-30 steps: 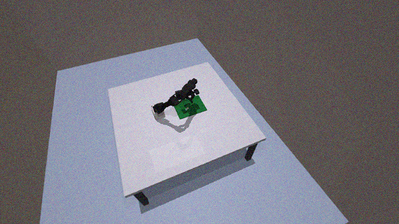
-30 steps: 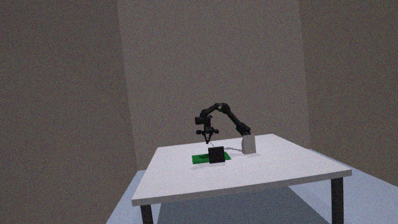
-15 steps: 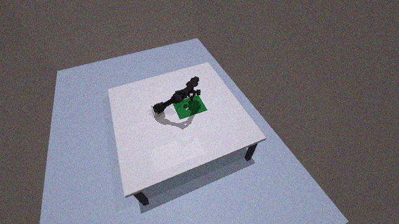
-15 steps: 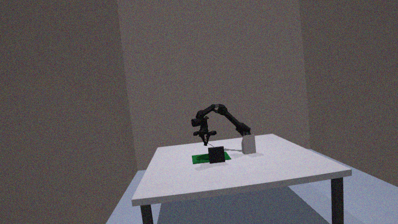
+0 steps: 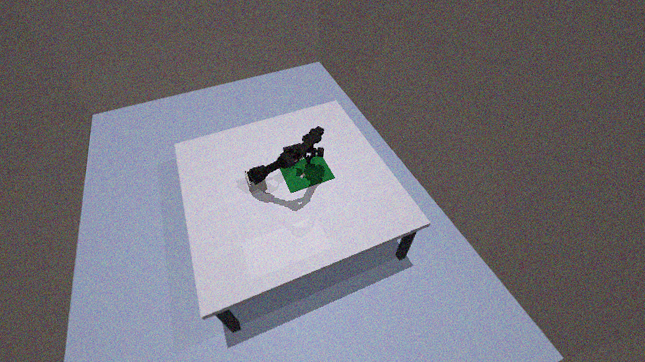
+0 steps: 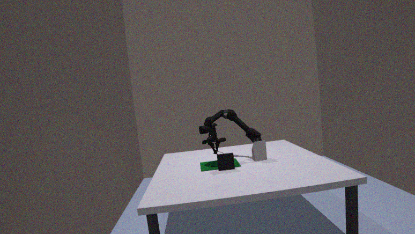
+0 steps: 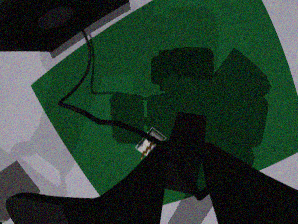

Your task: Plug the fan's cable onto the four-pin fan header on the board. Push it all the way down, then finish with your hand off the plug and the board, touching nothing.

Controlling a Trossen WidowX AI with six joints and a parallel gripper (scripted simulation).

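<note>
Right now my gripper tip is 20 mm past the green board and 120 mm above it. From my gripper tip the other things lie so: black fan: 50 mm behind, 140 mm to the left, 50 mm below; dark plug: 10 mm to the right, 10 mm below.
</note>
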